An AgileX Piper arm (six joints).
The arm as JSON. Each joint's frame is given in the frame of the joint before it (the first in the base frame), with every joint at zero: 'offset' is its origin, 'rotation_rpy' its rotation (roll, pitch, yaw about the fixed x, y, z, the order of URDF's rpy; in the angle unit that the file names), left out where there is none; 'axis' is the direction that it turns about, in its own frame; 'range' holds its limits. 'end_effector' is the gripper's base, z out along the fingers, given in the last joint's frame.
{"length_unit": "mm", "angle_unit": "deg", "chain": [
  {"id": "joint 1", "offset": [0.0, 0.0, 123.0], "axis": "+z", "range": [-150.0, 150.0]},
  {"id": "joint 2", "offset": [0.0, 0.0, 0.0], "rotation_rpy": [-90.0, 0.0, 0.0], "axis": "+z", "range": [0.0, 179.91]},
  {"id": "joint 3", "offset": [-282.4, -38.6, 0.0], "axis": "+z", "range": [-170.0, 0.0]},
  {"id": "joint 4", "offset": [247.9, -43.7, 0.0], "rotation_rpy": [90.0, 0.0, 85.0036], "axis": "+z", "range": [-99.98, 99.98]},
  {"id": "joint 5", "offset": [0.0, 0.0, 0.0], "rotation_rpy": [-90.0, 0.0, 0.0], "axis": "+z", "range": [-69.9, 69.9]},
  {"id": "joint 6", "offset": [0.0, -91.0, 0.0], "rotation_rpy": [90.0, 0.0, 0.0], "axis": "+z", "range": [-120.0, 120.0]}
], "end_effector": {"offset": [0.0, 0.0, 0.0]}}
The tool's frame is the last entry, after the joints.
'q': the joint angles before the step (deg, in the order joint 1, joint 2, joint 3, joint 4, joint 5, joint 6). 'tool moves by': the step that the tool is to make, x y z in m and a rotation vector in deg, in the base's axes. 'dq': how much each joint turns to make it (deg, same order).
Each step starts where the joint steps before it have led.
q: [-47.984 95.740 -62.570 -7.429 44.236 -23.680]
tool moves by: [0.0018 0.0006 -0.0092 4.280 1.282 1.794]
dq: [-0.367 1.848 -0.617 3.642 2.527 -4.304]
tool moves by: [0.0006 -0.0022 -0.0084 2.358 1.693 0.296]
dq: [-0.291 1.833 -0.619 0.652 1.631 -1.024]
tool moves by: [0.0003 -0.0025 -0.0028 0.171 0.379 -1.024]
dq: [-0.156 0.739 -0.338 -0.443 0.026 1.115]
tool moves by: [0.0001 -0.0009 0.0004 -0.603 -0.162 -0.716]
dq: [0.023 -0.032 -0.009 -0.579 -0.466 1.085]
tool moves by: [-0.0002 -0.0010 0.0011 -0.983 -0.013 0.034]
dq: [0.031 -0.171 0.033 -0.889 -0.582 0.505]
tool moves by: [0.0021 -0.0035 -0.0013 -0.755 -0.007 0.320]
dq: [-0.013 0.702 -0.585 -0.623 -0.689 0.043]
